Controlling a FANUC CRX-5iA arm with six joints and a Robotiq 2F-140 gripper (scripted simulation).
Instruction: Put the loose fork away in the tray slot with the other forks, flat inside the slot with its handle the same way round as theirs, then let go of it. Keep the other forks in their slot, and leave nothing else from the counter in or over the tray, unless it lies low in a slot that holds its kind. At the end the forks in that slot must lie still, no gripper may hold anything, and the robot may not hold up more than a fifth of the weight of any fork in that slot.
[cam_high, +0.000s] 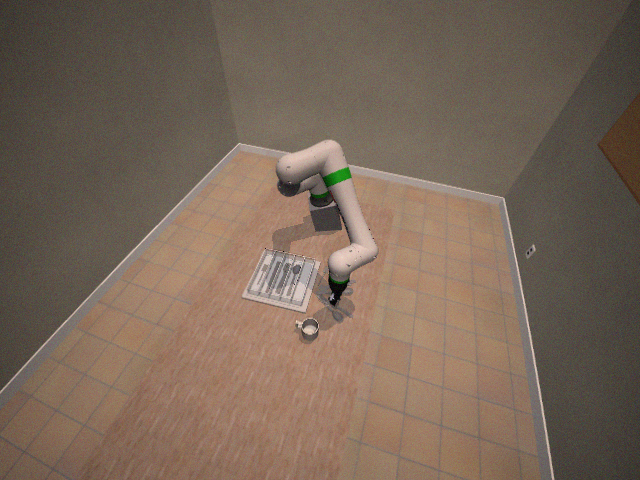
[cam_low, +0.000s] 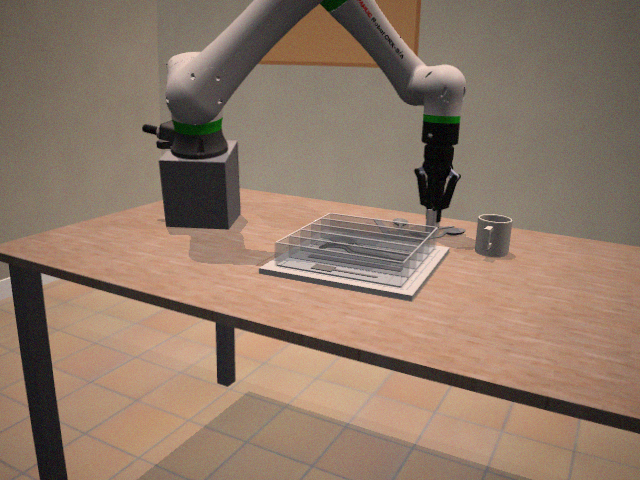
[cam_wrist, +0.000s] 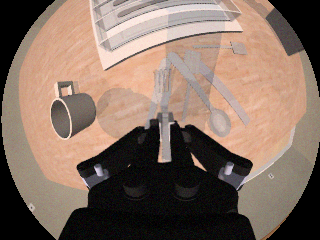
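My hand is 50 mm past the clear cutlery tray, 320 mm to the left of it and 20 mm below it. Round my hand: grey mug 180 mm ahead, 70 mm to the right.
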